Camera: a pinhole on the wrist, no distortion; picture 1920 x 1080 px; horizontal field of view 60.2 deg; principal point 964.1 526.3 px. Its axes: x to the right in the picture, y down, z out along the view. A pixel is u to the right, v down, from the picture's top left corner.
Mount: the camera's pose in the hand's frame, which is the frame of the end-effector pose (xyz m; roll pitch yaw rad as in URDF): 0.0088 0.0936 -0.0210 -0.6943 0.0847 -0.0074
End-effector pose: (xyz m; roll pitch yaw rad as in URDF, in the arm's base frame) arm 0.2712 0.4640 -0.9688 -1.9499 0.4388 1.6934
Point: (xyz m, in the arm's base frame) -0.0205 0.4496 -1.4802
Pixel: 1571.4 87.7
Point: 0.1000 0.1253 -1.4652
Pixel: 603.9 562.7
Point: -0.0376 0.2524 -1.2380
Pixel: outside the picture
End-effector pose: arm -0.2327 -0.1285 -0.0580 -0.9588 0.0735 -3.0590
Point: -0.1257 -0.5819 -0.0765
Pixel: 520.1 142.8
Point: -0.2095 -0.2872 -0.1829
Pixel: 737.7 884.1
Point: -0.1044 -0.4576 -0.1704
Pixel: 283.7 590.0
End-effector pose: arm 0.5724 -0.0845 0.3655 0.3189 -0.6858 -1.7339
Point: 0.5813 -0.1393 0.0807
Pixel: behind the camera
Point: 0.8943 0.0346 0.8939
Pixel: 1426.2 509.9
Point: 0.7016 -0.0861 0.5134
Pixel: 1762.4 313.7
